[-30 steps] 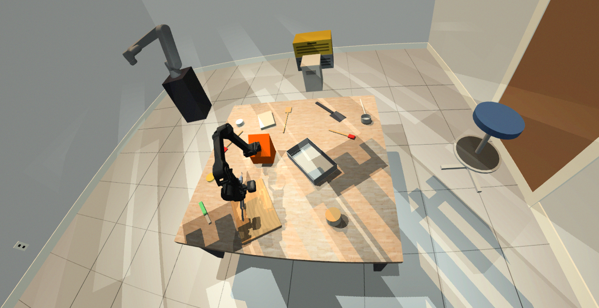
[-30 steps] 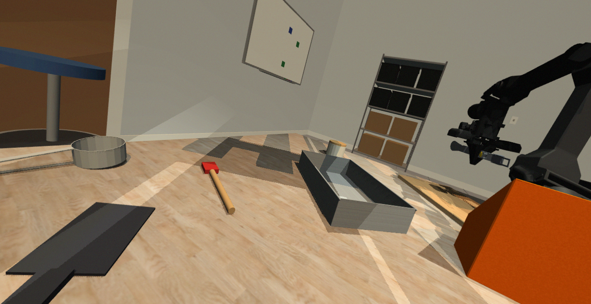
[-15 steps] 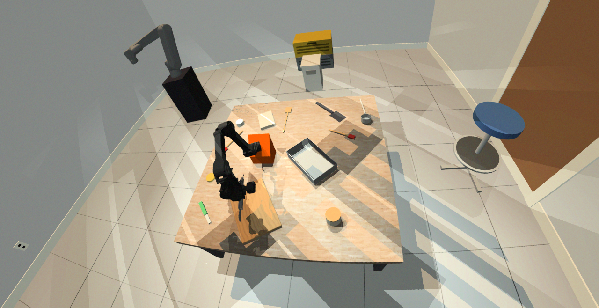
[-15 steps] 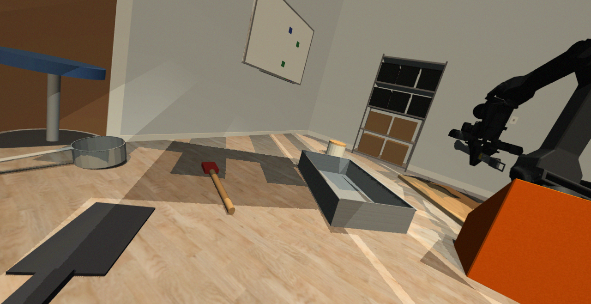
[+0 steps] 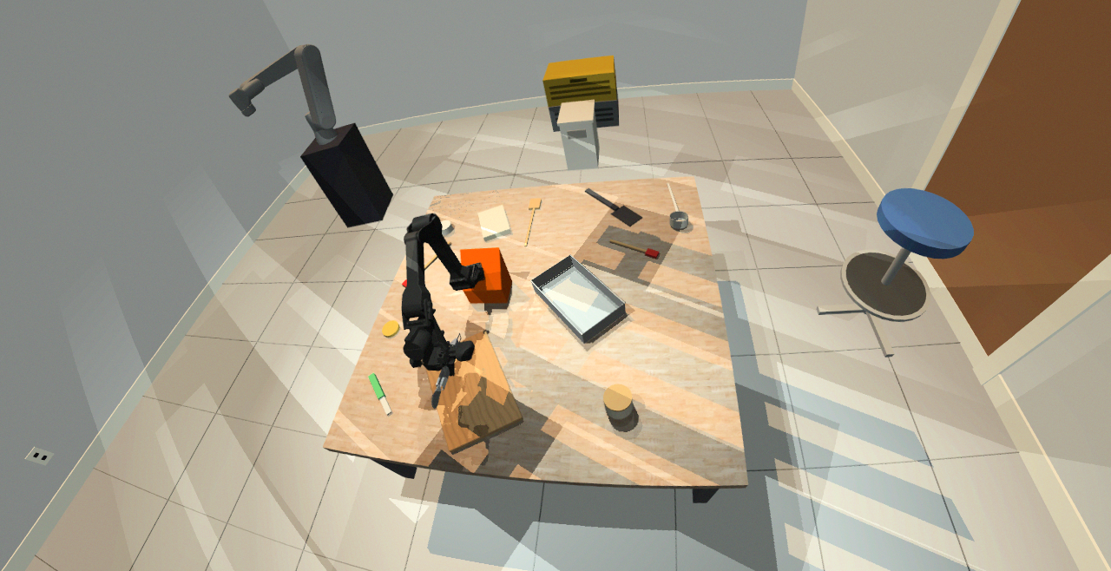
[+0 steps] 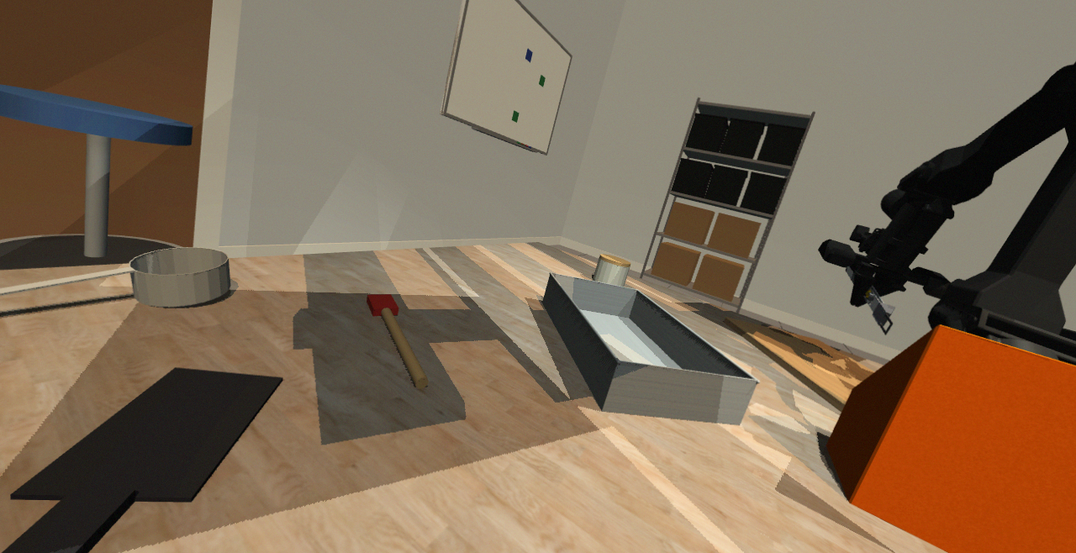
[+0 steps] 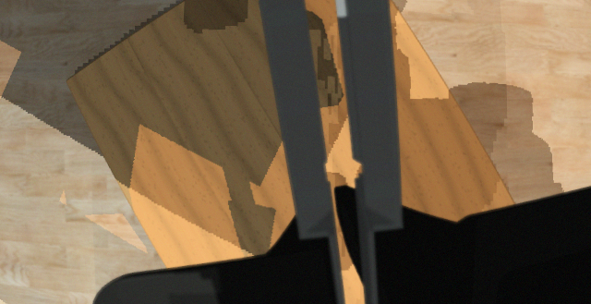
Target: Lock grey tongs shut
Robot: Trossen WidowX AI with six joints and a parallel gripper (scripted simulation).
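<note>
Now: the wooden board 2 cm to the left of my gripper tip and 13 cm below it. Also, from my gripper tip: grey roasting tin (37 cm ahead, 31 cm to the left, 11 cm below); then tan-lidded pot (46 cm ahead, 9 cm to the right, 10 cm below); then black spatula (56 cm ahead, 79 cm to the left, 13 cm below).
</note>
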